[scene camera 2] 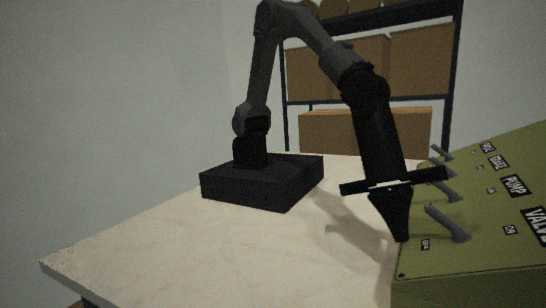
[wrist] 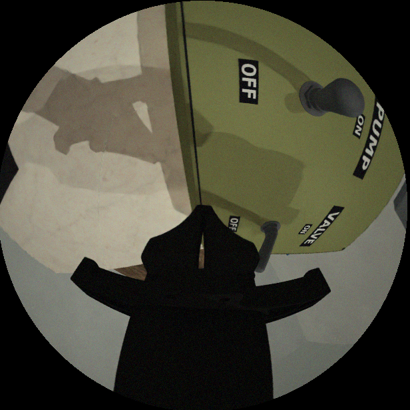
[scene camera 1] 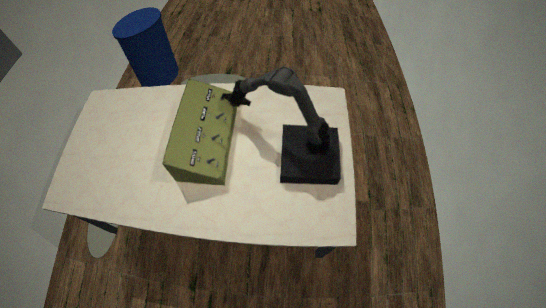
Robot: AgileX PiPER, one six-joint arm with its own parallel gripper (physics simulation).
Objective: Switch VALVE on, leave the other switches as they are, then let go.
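The green switch panel [scene camera 1: 182, 125] [scene camera 2: 440, 262] [wrist: 280, 30] stands on the table. The VALVE lever [scene camera 2: 446, 223] [wrist: 268, 245] leans toward its OFF label [scene camera 2: 425, 244] [wrist: 233, 223]; in scene camera 1 the gripper hides it. The PUMP lever [scene camera 1: 220, 116] [scene camera 2: 446, 191] [wrist: 342, 97], BRAKE lever [scene camera 1: 217, 137] and DRIVE lever [scene camera 1: 212, 161] lean the same way. My gripper [scene camera 1: 224, 98] [scene camera 2: 402, 240] [wrist: 203, 214] is shut and empty. Its tips are low at the panel's arm-side edge, on the OFF side of the VALVE lever, apart from it.
The arm's black base [scene camera 1: 300, 167] [scene camera 2: 245, 194] stands on the pale table [scene camera 1: 270, 215] [scene camera 2: 200, 250]. A blue cylinder [scene camera 1: 152, 57] stands on the floor beyond the table. A shelf rack [scene camera 2: 449, 117] with brown boxes [scene camera 2: 365, 132] is behind the arm.
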